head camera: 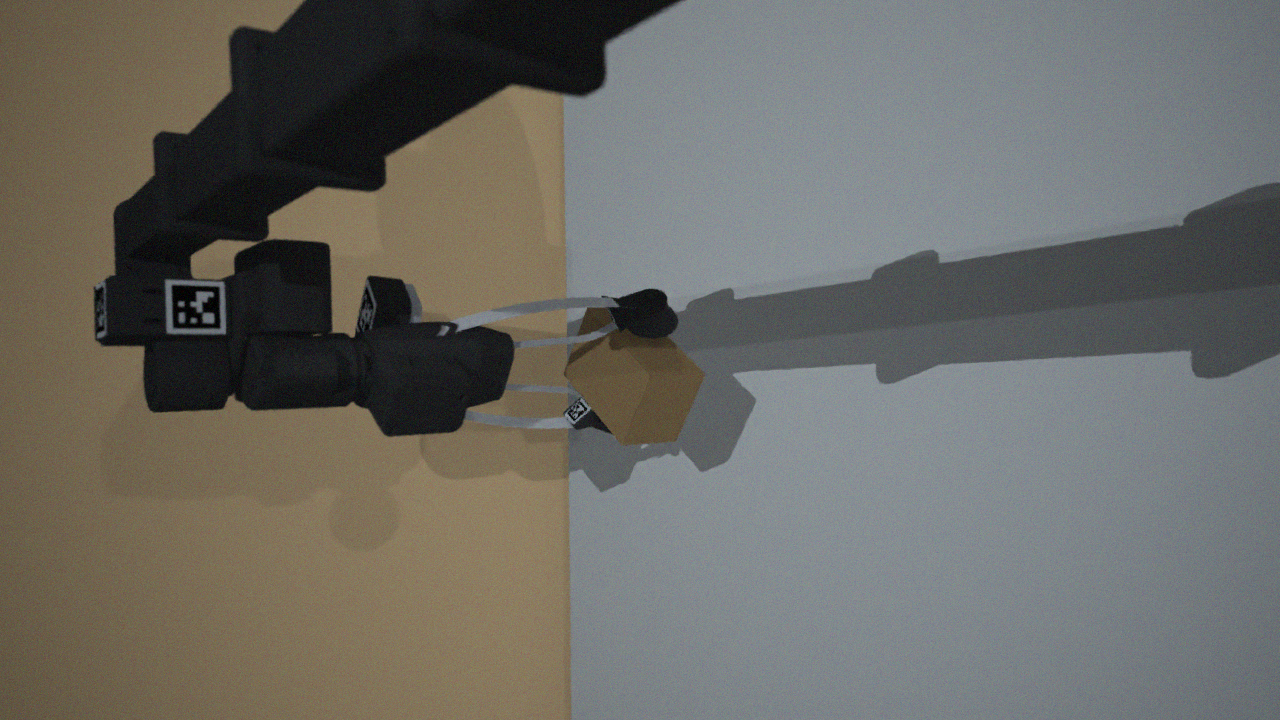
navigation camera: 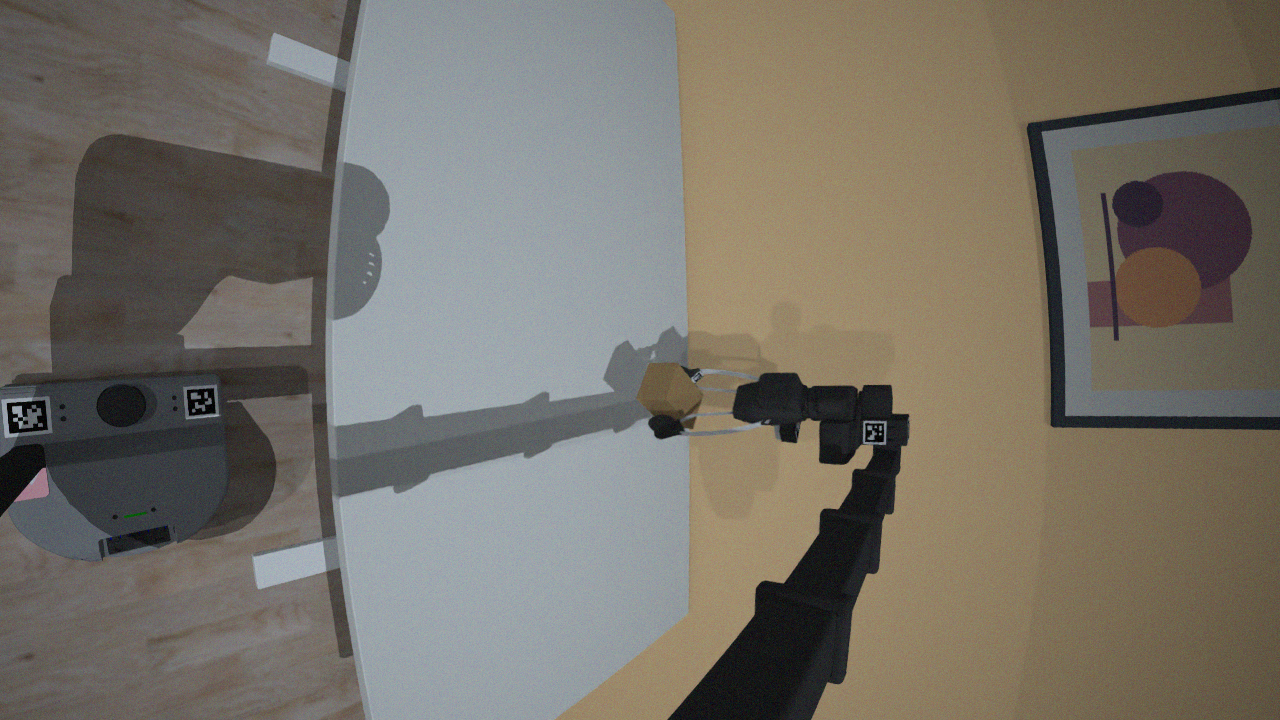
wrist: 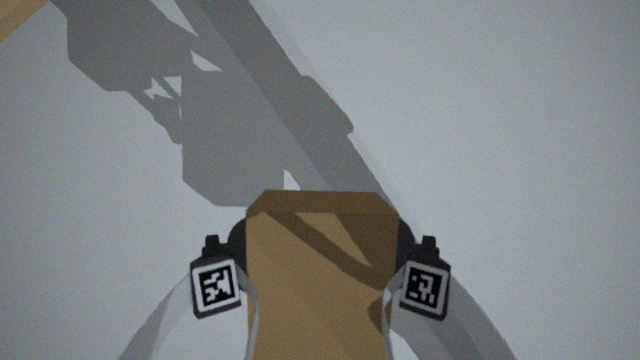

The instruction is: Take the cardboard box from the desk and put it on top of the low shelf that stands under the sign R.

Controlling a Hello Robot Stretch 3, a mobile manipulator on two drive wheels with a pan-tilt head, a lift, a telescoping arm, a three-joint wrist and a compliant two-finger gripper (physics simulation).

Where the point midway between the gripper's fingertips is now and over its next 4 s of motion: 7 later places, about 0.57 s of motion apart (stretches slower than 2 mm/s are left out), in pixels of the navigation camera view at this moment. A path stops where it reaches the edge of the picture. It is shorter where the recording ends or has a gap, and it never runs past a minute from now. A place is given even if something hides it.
My gripper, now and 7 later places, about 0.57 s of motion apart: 657,401; 653,401; 631,406; 596,414; 552,422; 500,433; 436,445; 365,458
